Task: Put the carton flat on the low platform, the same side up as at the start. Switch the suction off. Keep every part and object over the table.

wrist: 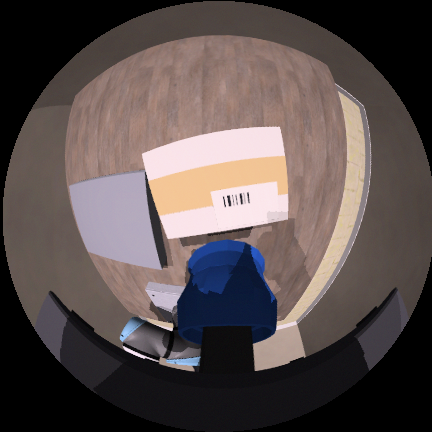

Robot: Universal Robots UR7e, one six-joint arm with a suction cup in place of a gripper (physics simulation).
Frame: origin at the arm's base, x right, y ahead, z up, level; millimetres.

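Seen in the pictures: hand at its tool point: (226, 271).
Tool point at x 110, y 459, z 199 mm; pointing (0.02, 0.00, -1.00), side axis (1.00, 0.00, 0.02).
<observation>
Offsets run from my tool point to a thing's top centre. Level surfaces: height alone.
The carton {dx -5, dy +15, dz -116 mm} (220, 175) is a white box with an orange band and a barcode label on its upper face, in the middle of the wrist view. It lies flat, slightly turned, beside the low platform {dx -306, dy -81, dz -195 mm} (112, 220), a grey slab at the left. The carton's left edge comes very close to the platform's dark right side; whether they touch I cannot tell. My gripper (226, 254), a blue suction cup, is off, so open. It shows just below the carton's near edge in the view, with nothing on it. Its height above the table is hard to tell.
The wooden table {dz -243 mm} (210, 80) runs under everything, with its far edge at the top. A pale yellow strip with a grey rim (352, 150) runs along the right. A light grey bracket (164, 295) and parts of the arm (152, 340) show at the lower left.
</observation>
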